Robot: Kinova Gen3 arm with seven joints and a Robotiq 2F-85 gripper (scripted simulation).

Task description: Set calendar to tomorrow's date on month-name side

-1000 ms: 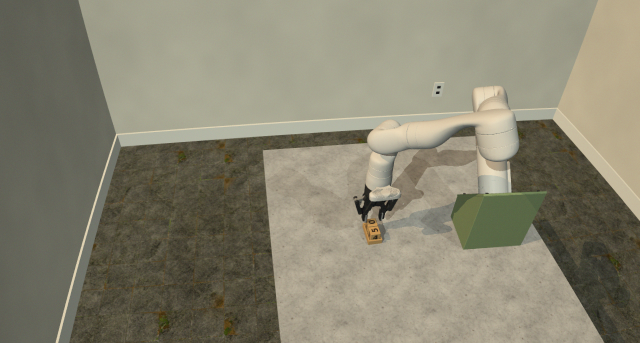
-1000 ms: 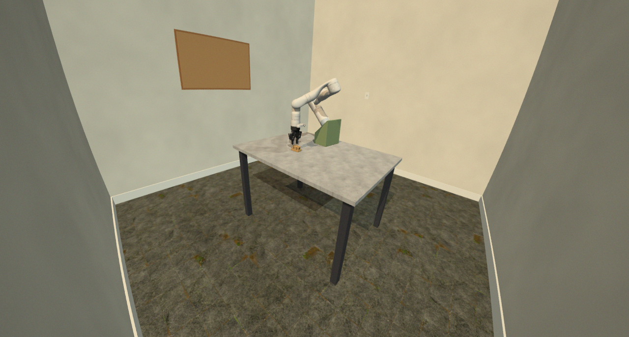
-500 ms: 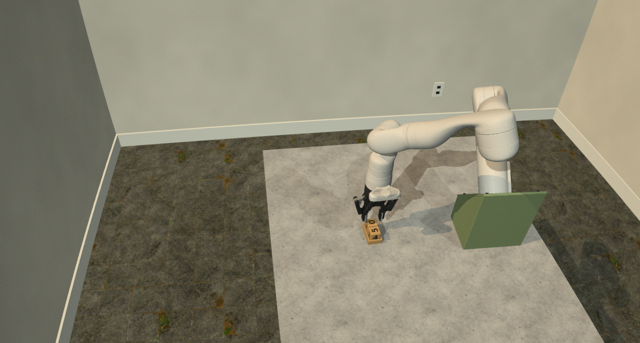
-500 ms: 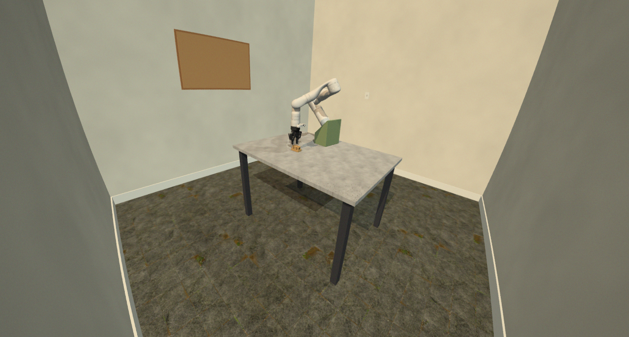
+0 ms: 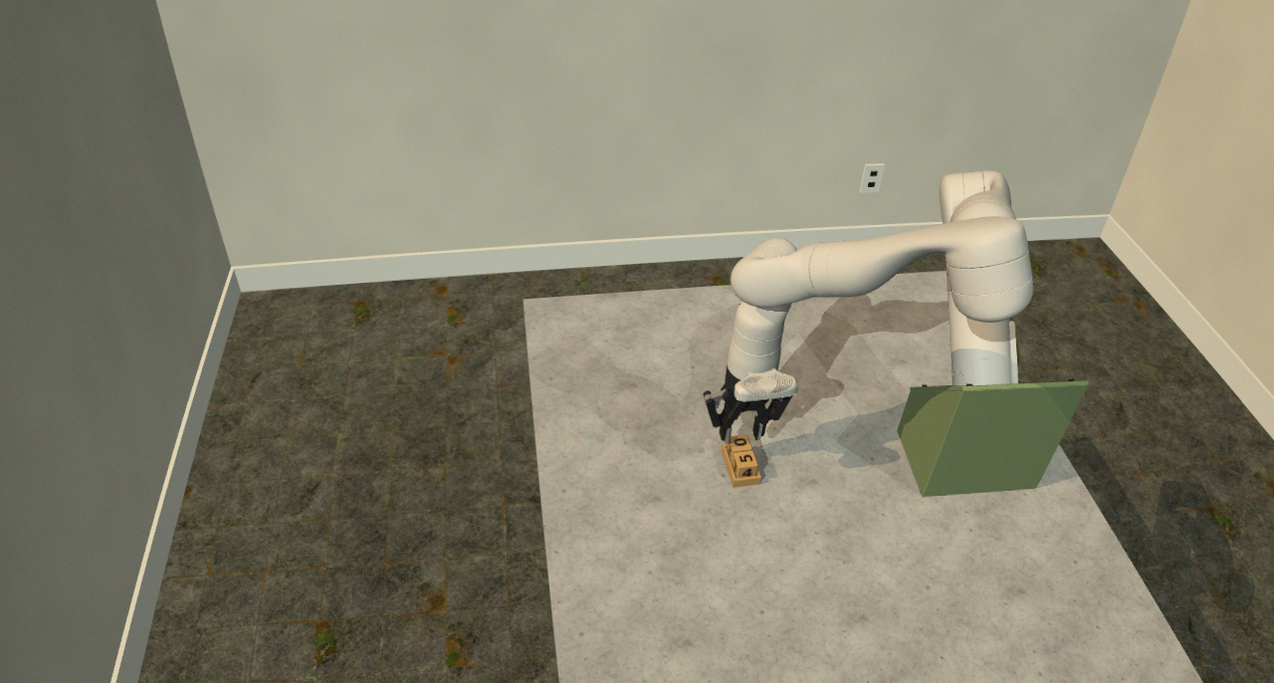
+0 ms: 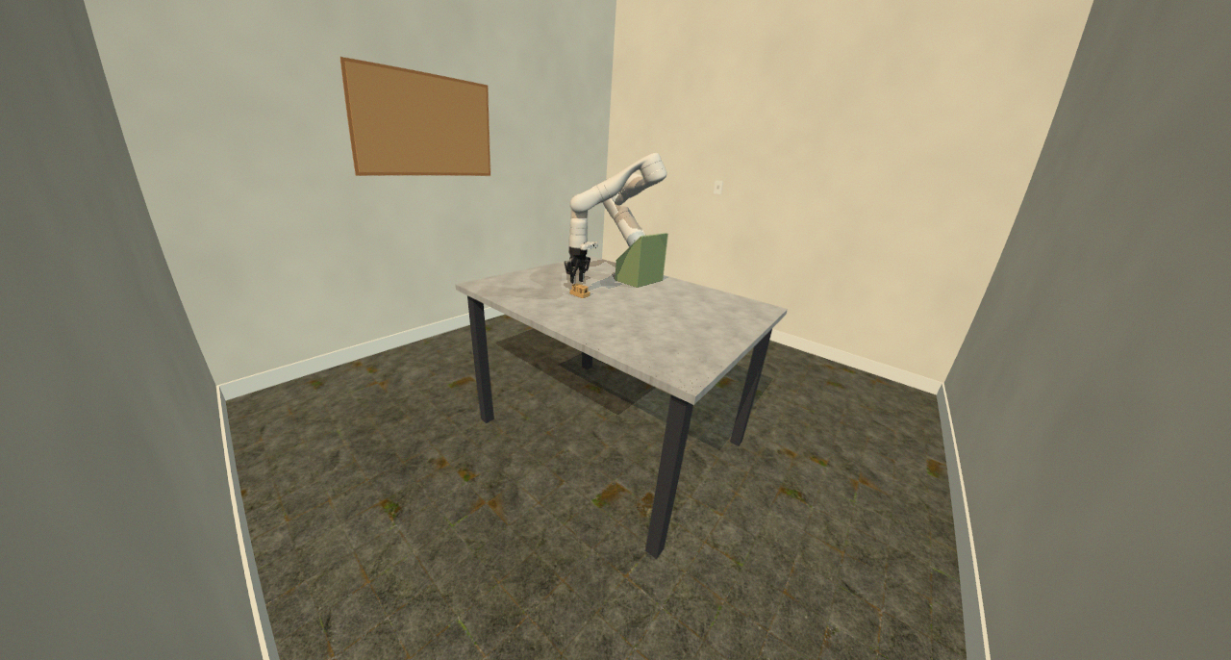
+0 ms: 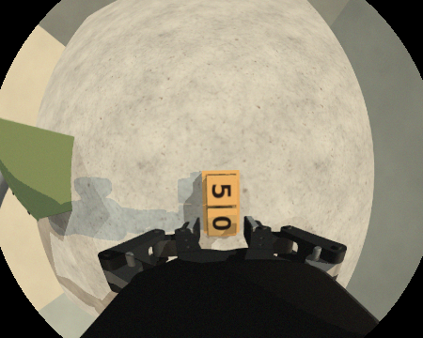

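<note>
Right now the wooden tray is 2 cm to the left of my hand and 6 cm below it.
</note>
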